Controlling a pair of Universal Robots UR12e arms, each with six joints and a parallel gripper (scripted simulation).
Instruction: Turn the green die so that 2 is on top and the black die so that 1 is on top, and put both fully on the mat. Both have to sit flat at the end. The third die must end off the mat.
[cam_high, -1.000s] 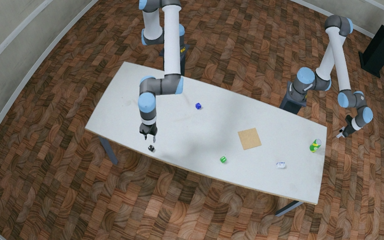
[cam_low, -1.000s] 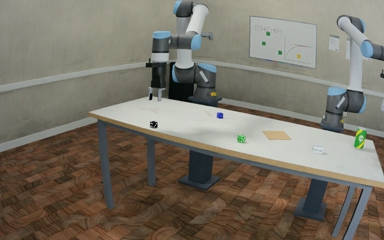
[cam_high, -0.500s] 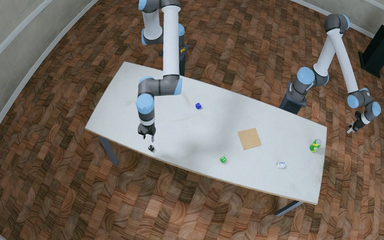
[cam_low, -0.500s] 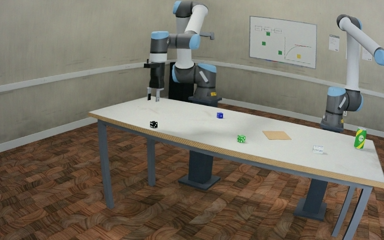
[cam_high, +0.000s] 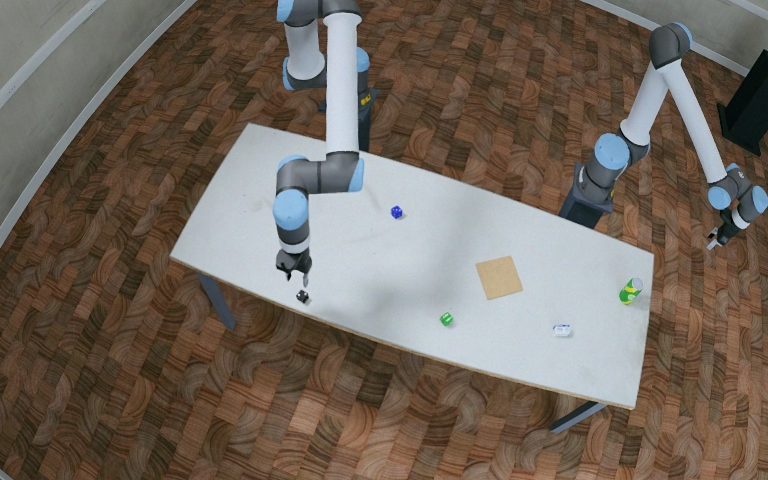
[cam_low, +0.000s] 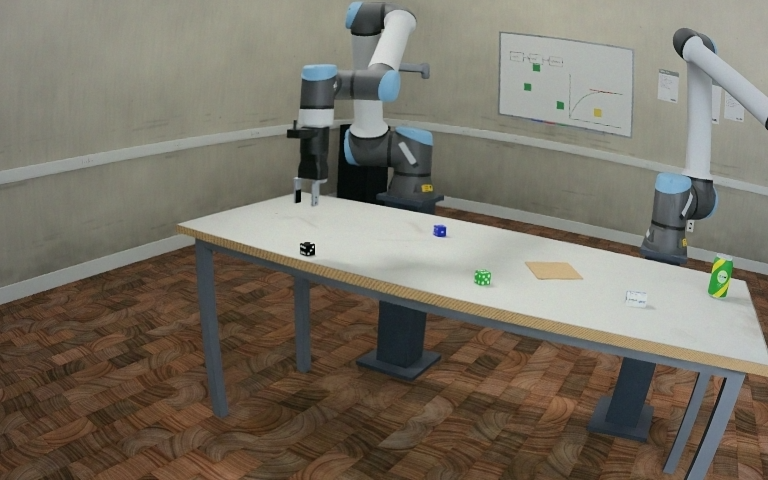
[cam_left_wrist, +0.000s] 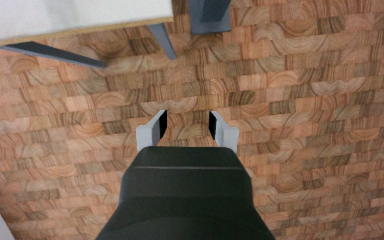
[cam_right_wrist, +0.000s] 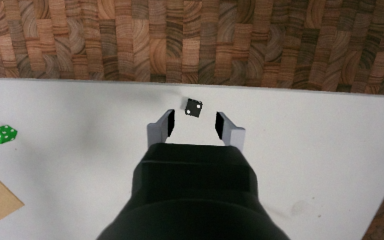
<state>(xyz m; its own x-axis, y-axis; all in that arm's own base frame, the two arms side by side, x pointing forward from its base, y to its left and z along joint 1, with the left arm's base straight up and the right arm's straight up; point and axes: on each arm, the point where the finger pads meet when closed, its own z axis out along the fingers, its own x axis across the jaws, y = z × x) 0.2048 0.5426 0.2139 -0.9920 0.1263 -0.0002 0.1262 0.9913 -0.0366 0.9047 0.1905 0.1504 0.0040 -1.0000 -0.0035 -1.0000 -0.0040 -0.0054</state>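
The black die is 140 mm below my right hand and 10 mm behind it. From my right hand the other things lie so: tan mat 580 mm to the left, 320 mm behind, 150 mm below; then green die 450 mm to the left, 140 mm below, 110 mm behind; then blue die 420 mm behind, 170 mm to the left, 140 mm below.
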